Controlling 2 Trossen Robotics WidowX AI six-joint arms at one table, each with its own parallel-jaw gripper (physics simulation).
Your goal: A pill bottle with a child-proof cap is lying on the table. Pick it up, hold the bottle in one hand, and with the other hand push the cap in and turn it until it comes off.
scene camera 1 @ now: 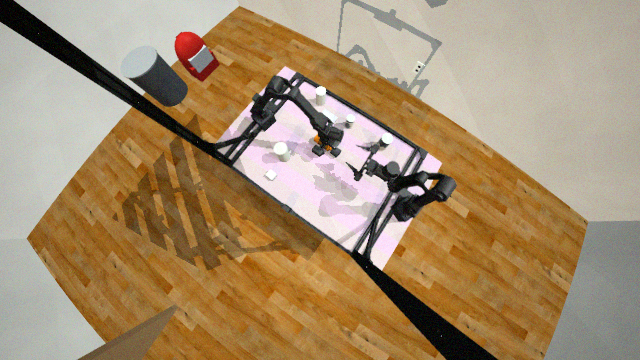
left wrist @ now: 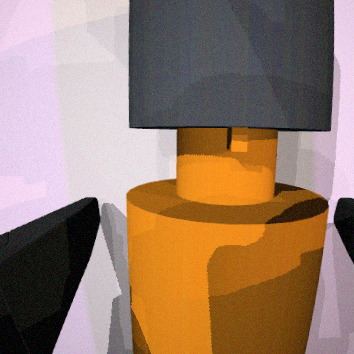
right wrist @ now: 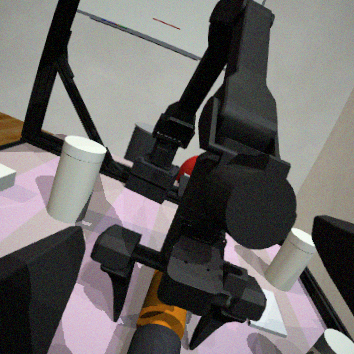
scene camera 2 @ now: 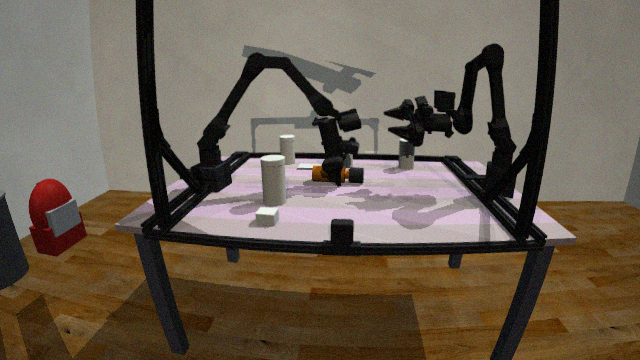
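Observation:
The orange pill bottle [scene camera 2: 319, 173] [left wrist: 170, 280] [right wrist: 164, 306] lies on its side on the table, its dark grey cap [scene camera 2: 356, 175] [left wrist: 230, 65] [right wrist: 155, 341] toward the right in scene camera 2. Orange neck shows between cap and shoulder, with a small tab at the cap's rim. My left gripper [scene camera 1: 327, 151] [scene camera 2: 336, 182] [left wrist: 219, 209] is open, pointing down, with its fingers on either side of the bottle near the shoulder and gaps beside it in the left wrist view. It partly hides the bottle in both scene views. My right gripper [scene camera 1: 353, 155] [scene camera 2: 387, 120] is open and empty, raised above the table beyond the cap end.
A tall white cylinder [scene camera 1: 281, 151] [scene camera 2: 273, 181] [right wrist: 77, 180] and a small white block [scene camera 1: 270, 175] [scene camera 2: 267, 216] stand front left. Other white cylinders [scene camera 1: 320, 95] [scene camera 1: 350, 121] [scene camera 1: 385, 140] and a flat white slab [scene camera 2: 305, 166] [right wrist: 270, 315] are along the back. Black frame bars edge the table.

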